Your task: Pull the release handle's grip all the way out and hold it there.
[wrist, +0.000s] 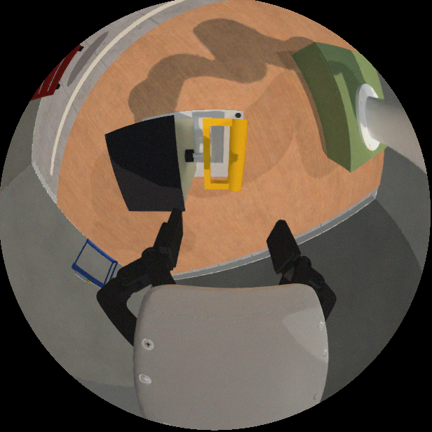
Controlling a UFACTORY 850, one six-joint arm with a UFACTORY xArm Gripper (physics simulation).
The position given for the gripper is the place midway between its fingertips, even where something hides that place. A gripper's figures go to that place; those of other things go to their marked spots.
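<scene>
A grey base plate [198,114] lies 0.32 m from the lens, while the gripper [229,226] is 0.12 m from the lens.
</scene>
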